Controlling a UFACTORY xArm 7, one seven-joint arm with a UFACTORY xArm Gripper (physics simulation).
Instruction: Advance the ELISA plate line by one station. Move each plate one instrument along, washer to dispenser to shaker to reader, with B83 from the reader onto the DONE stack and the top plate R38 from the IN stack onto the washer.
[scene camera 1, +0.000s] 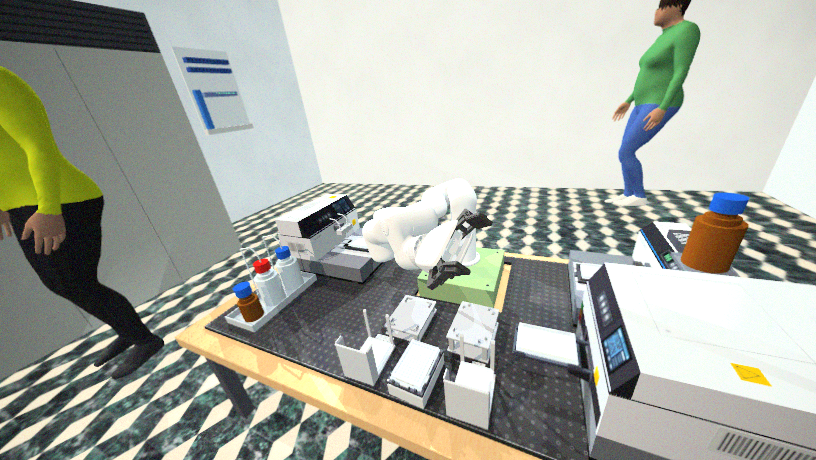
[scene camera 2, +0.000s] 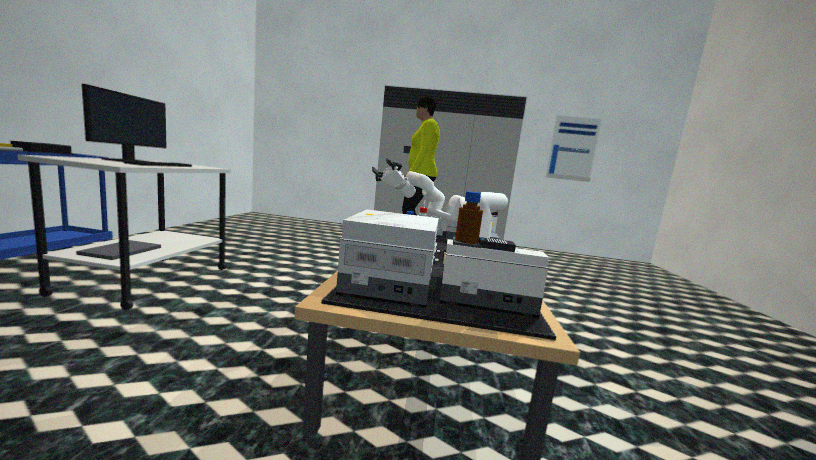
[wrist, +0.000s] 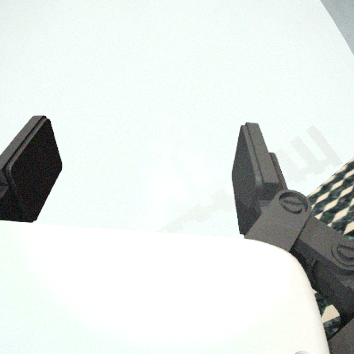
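Observation:
My gripper is open and empty, raised above the green robot base, its fingers pointing away from the table. In scene camera 1, a pale plate lies on the tray sticking out of the large right instrument. Another pale plate sits on a low white nest between two white stack holders, the left one and the right one. A white instrument with tubes stands at the back left, with a plate-like white piece on its deck. Plate labels and which stack is IN or DONE cannot be read.
Two white four-cornered platforms stand behind the holders. A tray of capped bottles lies at the left edge. The green base is at the back middle. A large brown bottle stands on the back right instrument.

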